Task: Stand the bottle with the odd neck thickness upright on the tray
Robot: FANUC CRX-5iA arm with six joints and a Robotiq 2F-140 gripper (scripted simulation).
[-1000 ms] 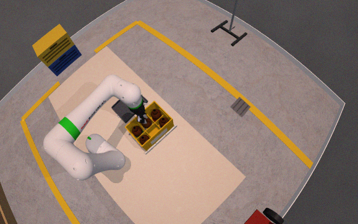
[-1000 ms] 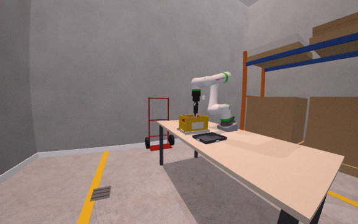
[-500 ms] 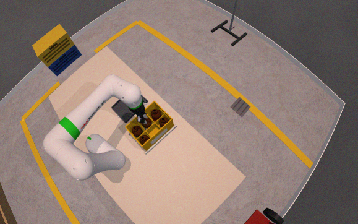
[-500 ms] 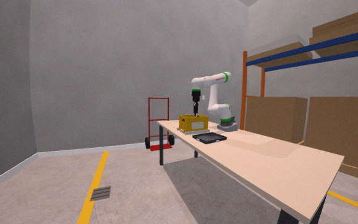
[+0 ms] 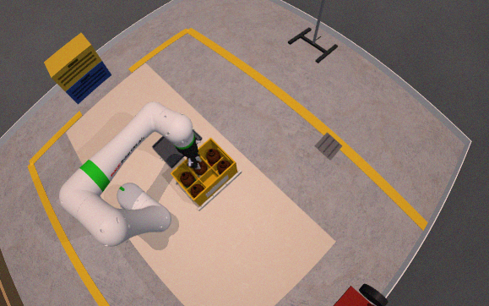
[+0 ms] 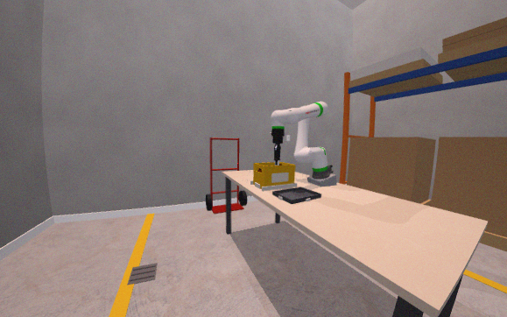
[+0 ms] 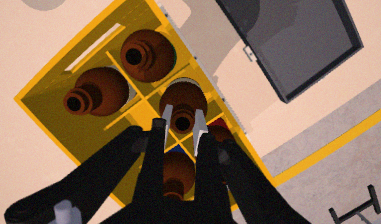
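Right now the brown bottle is 90 mm below my hand. The rest, counted from my hand: yellow crate (10 mm behind, 40 mm to the right, 90 mm below); then dark tray (30 mm ahead, 250 mm to the left, 160 mm below).
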